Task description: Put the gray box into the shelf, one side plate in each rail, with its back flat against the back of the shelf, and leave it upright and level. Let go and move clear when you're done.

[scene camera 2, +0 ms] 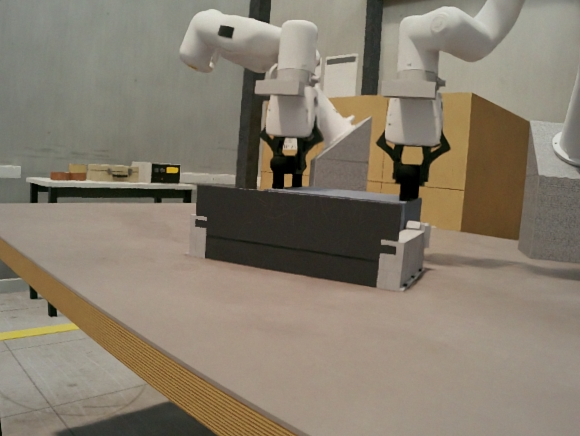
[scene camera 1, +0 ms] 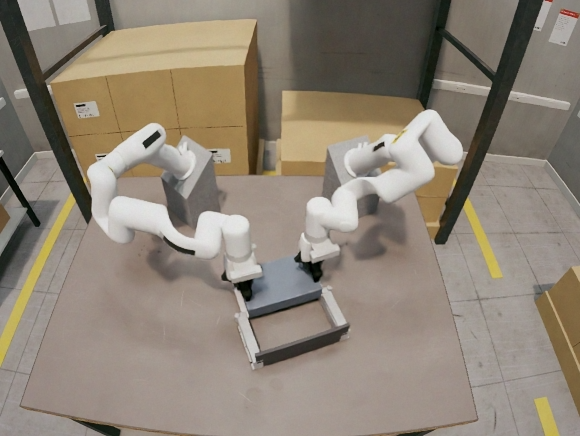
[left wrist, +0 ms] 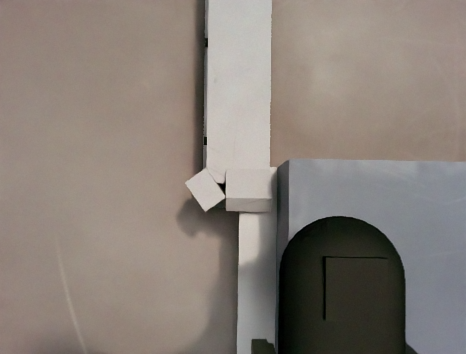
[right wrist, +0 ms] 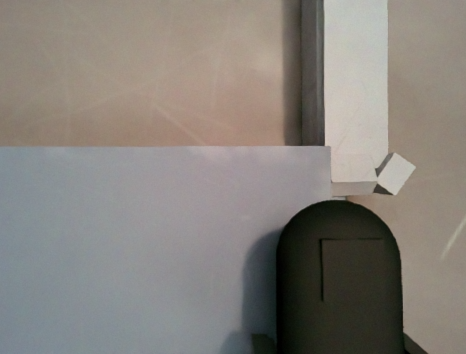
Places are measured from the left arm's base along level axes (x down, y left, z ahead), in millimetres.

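Pixels of known places: left gripper, fingertip midpoint: (scene camera 2: 409,185) (scene camera 1: 312,267); right gripper, fingertip midpoint: (scene camera 2: 287,173) (scene camera 1: 243,285); left arm's base at its link origin: (scene camera 2: 577,149) (scene camera 1: 356,163); right arm's base at its link origin: (scene camera 2: 339,139) (scene camera 1: 184,165).
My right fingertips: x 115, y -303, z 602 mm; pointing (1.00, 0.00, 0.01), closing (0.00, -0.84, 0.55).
For each thing: its top centre in the pictures, then the offset to it from my right fingertips. "spot": a spot on its surface instead. Level surfaces: height alone.
- gray box at its top centre: (scene camera 2: 348,158) (scene camera 1: 278,268) dx -37, dy +102, dz -70 mm
- white side plate at a spot on its surface: (left wrist: 257,280) spot: dx +79, dy +234, dz -127 mm
- brown table at its surface level: dx +141 mm
The gray box (scene camera 1: 285,285) (scene camera 2: 350,193) (left wrist: 435,210) (right wrist: 150,225) looks upright and roughly level, its leading edge just past the rail mouths, with a wide gap to the shelf's dark back (scene camera 1: 302,346) (scene camera 2: 295,250). A white side plate (left wrist: 257,280) runs under the rail mouth in the left wrist view; the other is mostly hidden. The shelf's white rails (scene camera 1: 248,337) (scene camera 1: 334,309) (left wrist: 239,90) (right wrist: 356,75) extend ahead of the box. My left gripper (scene camera 1: 315,276) (scene camera 2: 409,194) (left wrist: 342,285) and my right gripper (scene camera 1: 245,294) (scene camera 2: 287,182) (right wrist: 340,270) are shut on opposite side edges of the box.
The shelf stands on the brown table (scene camera 1: 150,350) (scene camera 2: 350,350). Flared blocks (left wrist: 205,190) (right wrist: 396,173) stand at the rail mouths. Gray arm pedestals (scene camera 1: 192,185) (scene camera 1: 350,175), cardboard boxes (scene camera 1: 160,95) and dark frame posts (scene camera 1: 480,130) stand behind and beside the table.
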